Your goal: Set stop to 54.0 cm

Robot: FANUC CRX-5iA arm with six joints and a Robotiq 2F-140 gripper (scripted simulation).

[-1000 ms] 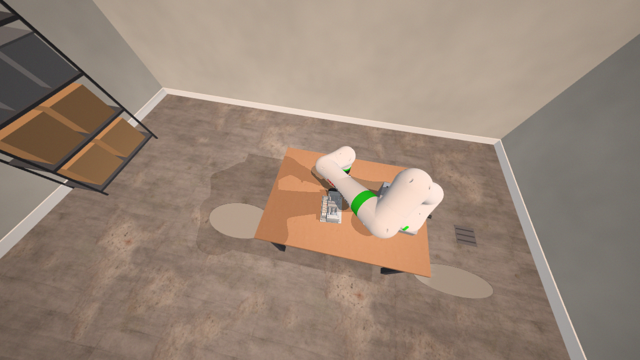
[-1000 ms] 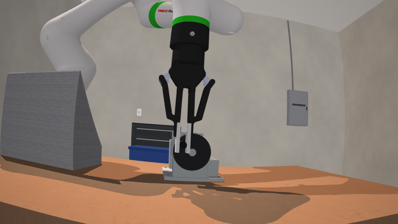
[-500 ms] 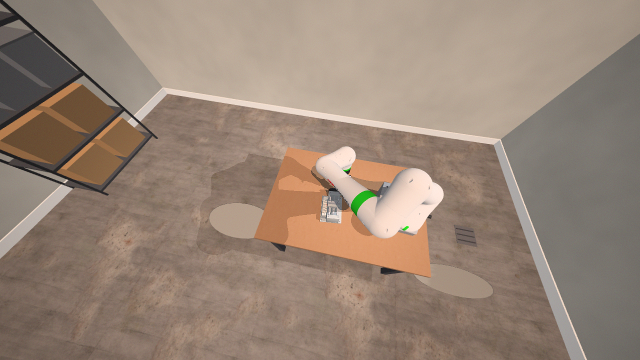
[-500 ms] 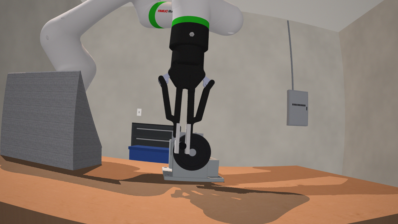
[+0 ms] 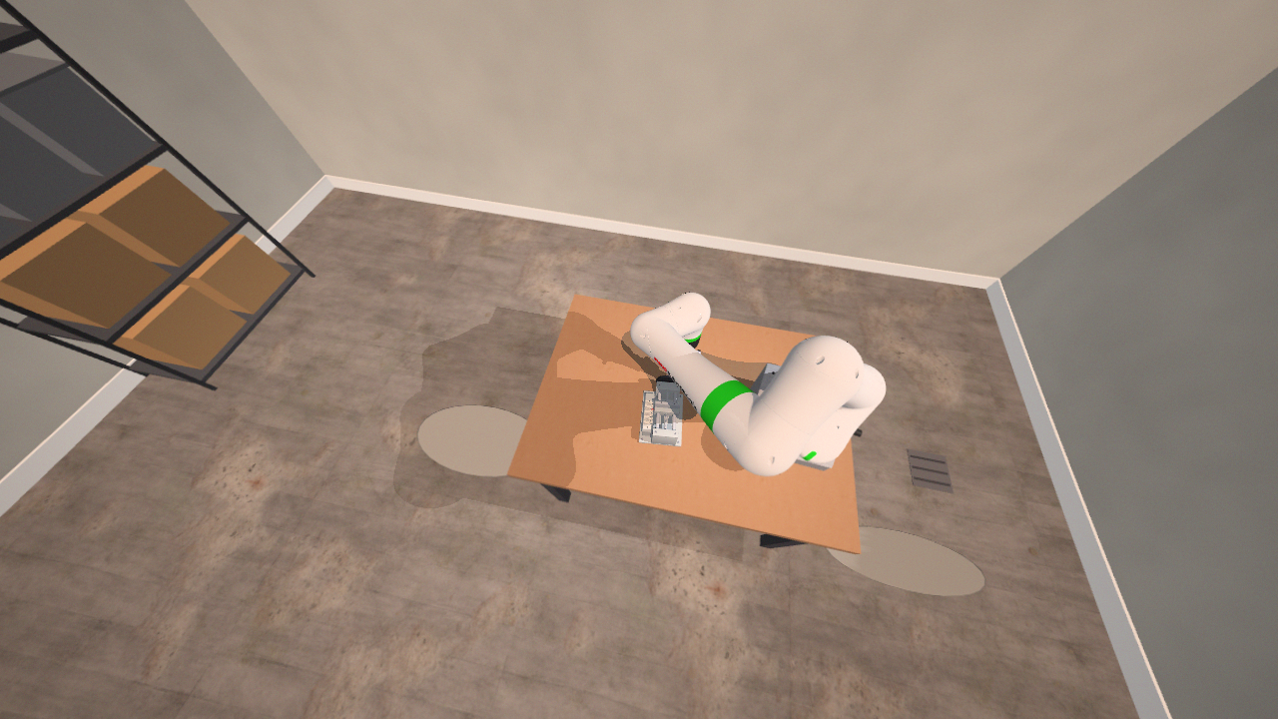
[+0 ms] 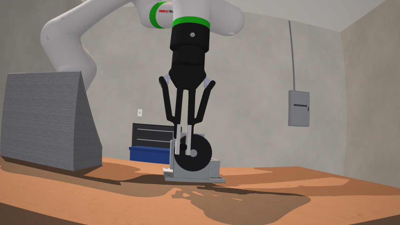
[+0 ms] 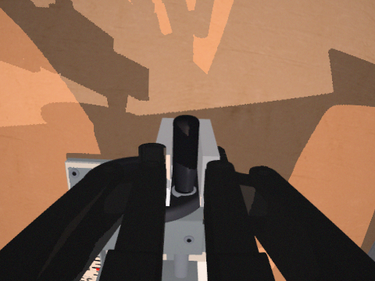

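The black crank knob is 20 mm below my hand. Also, from my hand: sliding stop block: 150 mm to the left, 10 mm below; black handwheel: 20 mm to the left, 20 mm below.
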